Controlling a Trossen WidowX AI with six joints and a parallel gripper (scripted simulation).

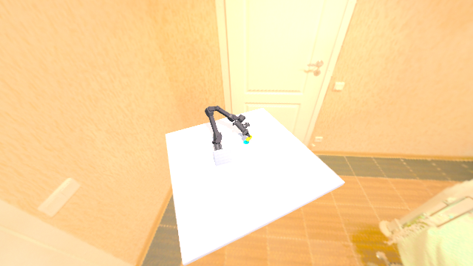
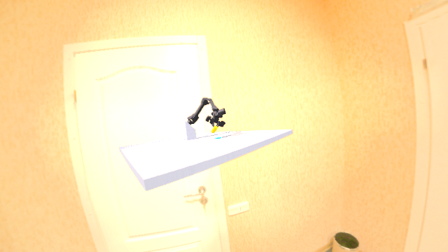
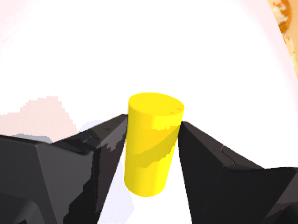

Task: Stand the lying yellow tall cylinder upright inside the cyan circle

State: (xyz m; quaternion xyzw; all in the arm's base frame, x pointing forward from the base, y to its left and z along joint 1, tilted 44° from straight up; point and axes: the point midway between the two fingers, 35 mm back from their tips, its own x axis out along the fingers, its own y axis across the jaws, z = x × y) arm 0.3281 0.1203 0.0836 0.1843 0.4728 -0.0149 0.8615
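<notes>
Right now my gripper tip is 10 cm above the cyan circle, 4 cm to the right of it and 3 cm past it. Also, from my gripper tip: yellow cylinder (1 cm below, 1 cm behind).
</notes>
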